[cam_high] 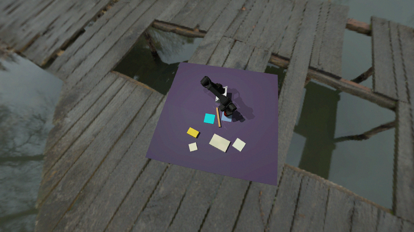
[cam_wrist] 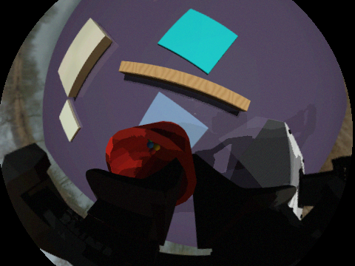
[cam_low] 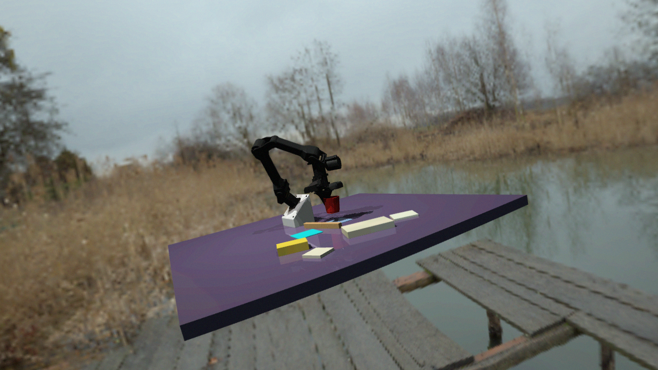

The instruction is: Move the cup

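The red cup lies 30 mm ahead of my gripper tip and 10 mm to the left of it. Round my gripper tip: cyan pad (170 mm to the right, 90 mm below, 70 mm ahead); then pale blue pad (90 mm below, 30 mm ahead, 20 mm to the left); then thin wooden bar (80 mm to the right, 80 mm below, 50 mm ahead).
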